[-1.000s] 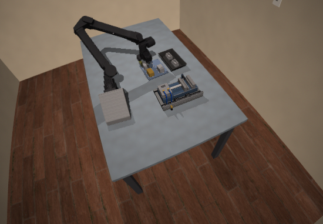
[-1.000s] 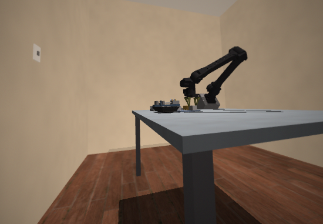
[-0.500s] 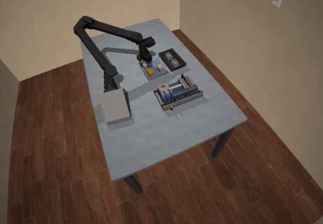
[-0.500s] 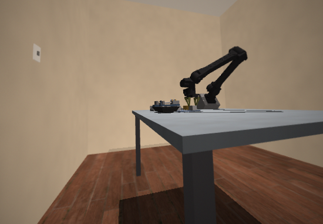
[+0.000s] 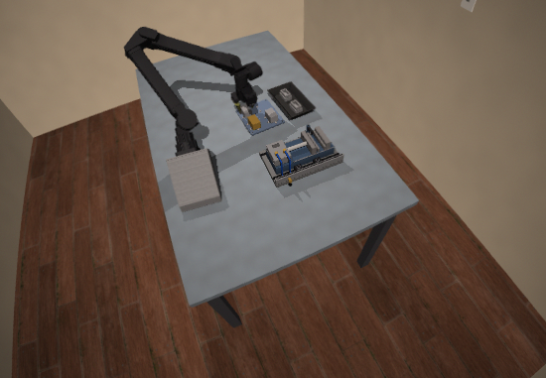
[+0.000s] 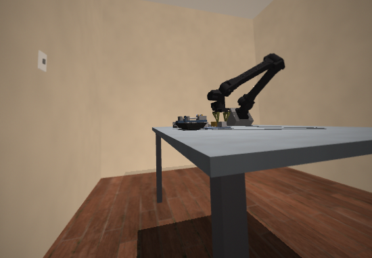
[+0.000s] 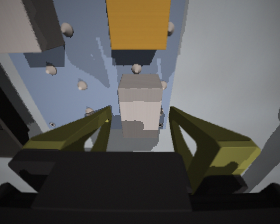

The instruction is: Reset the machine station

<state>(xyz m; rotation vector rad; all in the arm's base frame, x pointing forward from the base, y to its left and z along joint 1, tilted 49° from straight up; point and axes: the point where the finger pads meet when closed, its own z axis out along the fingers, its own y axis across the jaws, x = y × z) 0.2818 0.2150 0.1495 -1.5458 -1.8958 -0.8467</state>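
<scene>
My gripper is now 90 mm to the left of the yellow brass blank, 20 mm short of it and 20 mm above it. Round my hand: blue vise base 330 mm to the right, 160 mm ahead.
</scene>
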